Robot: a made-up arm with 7 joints. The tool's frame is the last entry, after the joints. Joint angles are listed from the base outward.
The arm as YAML. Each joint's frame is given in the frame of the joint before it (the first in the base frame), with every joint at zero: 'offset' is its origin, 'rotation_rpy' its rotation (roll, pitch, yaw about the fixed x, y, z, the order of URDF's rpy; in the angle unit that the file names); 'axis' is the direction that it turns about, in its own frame. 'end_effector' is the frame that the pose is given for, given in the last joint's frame.
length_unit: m
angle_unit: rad
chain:
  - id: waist
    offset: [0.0, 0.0, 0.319]
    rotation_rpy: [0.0, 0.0, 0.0]
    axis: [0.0, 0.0, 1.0]
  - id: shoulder
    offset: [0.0, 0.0, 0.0]
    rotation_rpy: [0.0, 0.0, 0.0]
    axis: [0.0, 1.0, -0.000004]
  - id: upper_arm
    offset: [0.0, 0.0, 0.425]
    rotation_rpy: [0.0, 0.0, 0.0]
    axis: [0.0, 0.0, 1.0]
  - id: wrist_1
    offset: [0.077, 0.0, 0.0]
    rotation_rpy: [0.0, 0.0, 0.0]
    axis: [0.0, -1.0, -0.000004]
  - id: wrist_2
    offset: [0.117, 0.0, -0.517]
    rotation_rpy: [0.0, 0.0, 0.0]
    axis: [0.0, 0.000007, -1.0]
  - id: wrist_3
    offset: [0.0, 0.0, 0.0]
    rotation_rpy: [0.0, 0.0, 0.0]
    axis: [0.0, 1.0, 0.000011]
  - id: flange
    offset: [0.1, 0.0, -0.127]
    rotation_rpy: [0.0, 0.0, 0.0]
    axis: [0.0, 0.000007, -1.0]
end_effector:
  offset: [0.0, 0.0, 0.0]
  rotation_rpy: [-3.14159, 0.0, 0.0]
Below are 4 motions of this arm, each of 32 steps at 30 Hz.
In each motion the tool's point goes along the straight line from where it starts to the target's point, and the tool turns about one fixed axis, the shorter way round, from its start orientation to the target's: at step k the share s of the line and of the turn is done. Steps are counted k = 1, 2, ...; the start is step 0. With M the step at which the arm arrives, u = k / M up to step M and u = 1 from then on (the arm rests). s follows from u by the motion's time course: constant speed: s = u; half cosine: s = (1 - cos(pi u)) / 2; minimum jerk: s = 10 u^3 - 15 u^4 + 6 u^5.
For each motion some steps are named. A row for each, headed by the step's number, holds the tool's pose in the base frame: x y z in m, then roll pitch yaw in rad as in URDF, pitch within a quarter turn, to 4 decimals.
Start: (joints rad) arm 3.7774 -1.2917 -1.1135 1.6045 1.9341 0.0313 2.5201
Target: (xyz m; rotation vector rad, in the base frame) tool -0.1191 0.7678 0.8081 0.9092 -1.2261 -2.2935
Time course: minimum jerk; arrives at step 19
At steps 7, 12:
7: -0.0688 0.8031 0.7238 0.9926 -0.5562 -2.0337
12: -0.1010 0.7805 0.7778 1.1175 0.0322 -2.3124

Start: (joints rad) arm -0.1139 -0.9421 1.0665 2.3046 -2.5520 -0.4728 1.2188
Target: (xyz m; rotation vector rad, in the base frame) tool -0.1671 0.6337 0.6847 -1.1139 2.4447 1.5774
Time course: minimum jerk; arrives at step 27
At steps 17, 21, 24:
17: -0.2546 0.6112 0.7531 1.9236 0.5881 -2.6884
21: -0.1921 0.6273 0.7042 2.0743 0.4516 -2.5524
24: -0.1709 0.6327 0.6876 2.1185 0.4016 -2.5135

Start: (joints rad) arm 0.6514 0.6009 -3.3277 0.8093 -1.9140 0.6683 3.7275
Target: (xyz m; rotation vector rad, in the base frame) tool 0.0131 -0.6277 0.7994 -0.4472 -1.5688 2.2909
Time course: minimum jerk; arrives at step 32
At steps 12, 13, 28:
12: -0.3389 -0.3243 0.7373 -1.4371 0.2803 1.7988
13: -0.3131 -0.3465 0.7419 -1.4150 0.2725 1.8667
28: 0.0053 -0.6210 0.7980 -1.2199 0.0782 2.6703

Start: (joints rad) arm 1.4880 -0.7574 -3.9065 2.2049 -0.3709 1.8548 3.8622
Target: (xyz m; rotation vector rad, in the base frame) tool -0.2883 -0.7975 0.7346 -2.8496 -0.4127 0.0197
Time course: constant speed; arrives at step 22
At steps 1, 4, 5, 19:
1: -0.4779 -0.7432 0.6190 -2.3496 0.3799 0.2026
4: -0.4508 -0.7510 0.6355 -2.4270 0.3204 0.2008
5: -0.4418 -0.7536 0.6410 -2.4525 0.3006 0.2013
19: -0.3154 -0.7897 0.7181 -2.8034 0.0304 0.2600

